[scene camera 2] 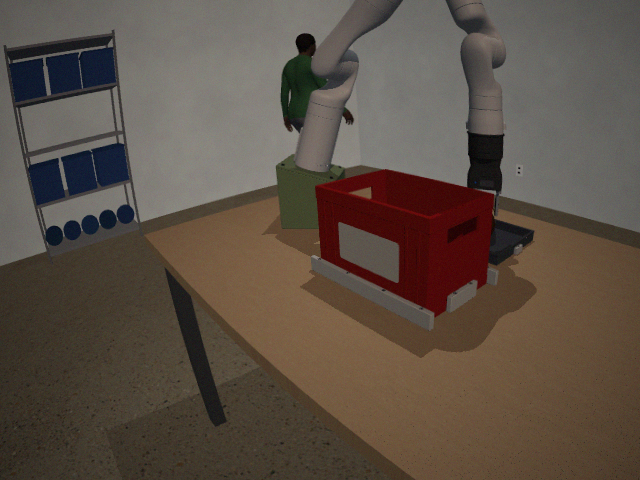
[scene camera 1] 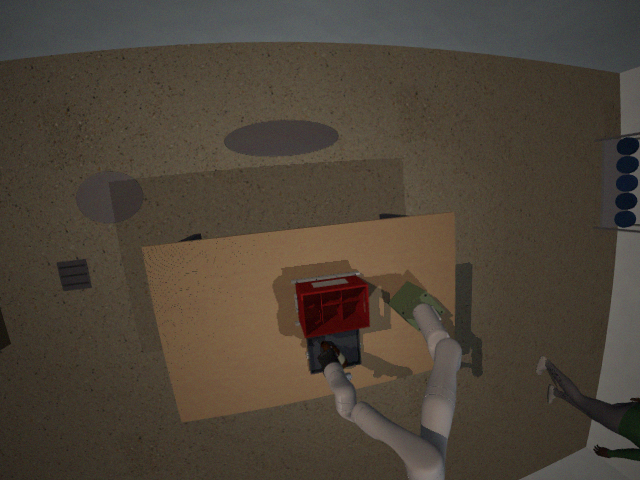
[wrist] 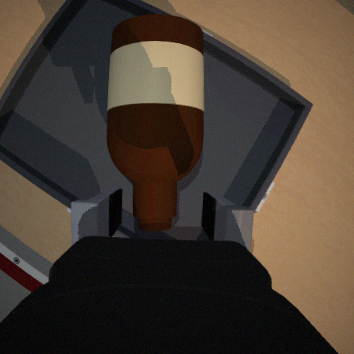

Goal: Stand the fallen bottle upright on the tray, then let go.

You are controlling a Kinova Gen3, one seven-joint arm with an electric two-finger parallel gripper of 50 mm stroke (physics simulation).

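Frame: origin at the arm's base, x ahead, y left, z up, level; centimetres.
Seen in the pictures: gripper, fingertip midpoint: (scene camera 1: pixel 326 351) (wrist: pixel 161 207); arm's base at its link origin: (scene camera 2: pixel 312 166) (scene camera 1: pixel 422 312).
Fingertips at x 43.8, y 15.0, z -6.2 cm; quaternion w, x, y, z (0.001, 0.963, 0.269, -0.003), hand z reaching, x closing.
Offsets run from my fingertips to a thing's top centre. "spot": to the spot under its first point.
A brown bottle @(dx -3.5, dy +4.3, dz -0.6 cm) (scene camera 1: pixel 341 359) (wrist: pixel 156 120) with a cream label lies on its side in the dark tray (scene camera 1: pixel 352 343) (scene camera 2: pixel 516 235) (wrist: pixel 235 110). In the wrist view its neck points towards my gripper (scene camera 1: pixel 326 354) (wrist: pixel 161 214) and its base points away. My gripper is open and points down over the tray. In the wrist view the two fingers appear on either side of the bottle's neck end, with a gap on each side. The height between fingers and neck is hard to judge. In the scene camera 2 view the crate hides much of the fingers and the bottle.
A red divided crate @(dx -3.1, dy -22.5, dz +9.0 cm) (scene camera 1: pixel 305 287) (scene camera 2: pixel 460 258) stands right beside the tray, its walls higher than the tray's. Pale stop bars @(spot: dx -0.3, dy -32.8, dz -6.4 cm) (scene camera 2: pixel 372 291) lie around the crate. The arm's green base block (scene camera 1: pixel 408 297) (scene camera 2: pixel 297 201) stands on the table. A person in green (scene camera 2: pixel 297 82) is beyond the table.
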